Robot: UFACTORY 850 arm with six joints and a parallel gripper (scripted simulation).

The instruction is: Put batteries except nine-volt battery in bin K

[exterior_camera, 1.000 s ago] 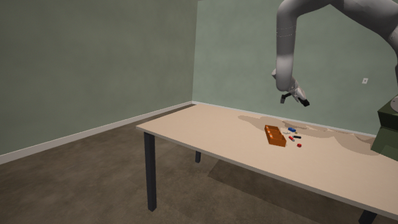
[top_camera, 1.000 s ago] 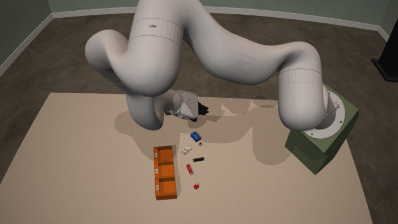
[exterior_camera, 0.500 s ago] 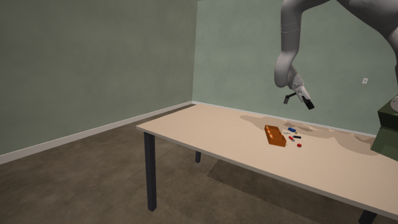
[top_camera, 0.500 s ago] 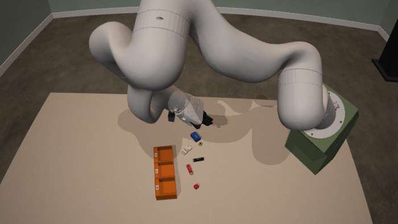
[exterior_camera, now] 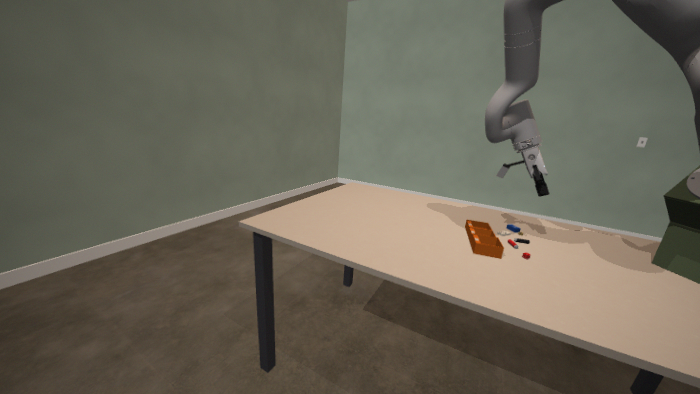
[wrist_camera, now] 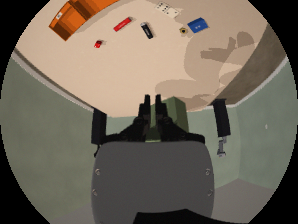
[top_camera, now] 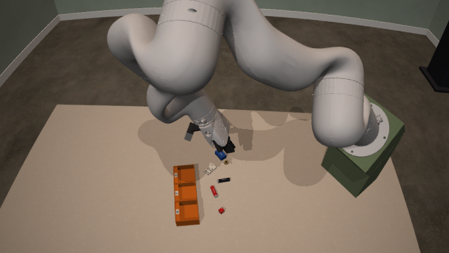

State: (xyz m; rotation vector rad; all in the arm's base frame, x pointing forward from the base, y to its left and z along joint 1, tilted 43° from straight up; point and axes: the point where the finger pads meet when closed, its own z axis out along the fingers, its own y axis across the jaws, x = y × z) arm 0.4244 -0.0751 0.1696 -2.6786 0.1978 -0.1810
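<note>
The orange bin is 19 cm below my hand, 16 cm ahead of it and 8 cm to the left of it. From my hand the other things lie so: red cylindrical battery 20 cm below, 5 cm to the left, 5 cm ahead; then white domino-like tile 21 cm below, 7 cm ahead, 5 cm to the right; then black battery 20 cm below, 2 cm ahead.
</note>
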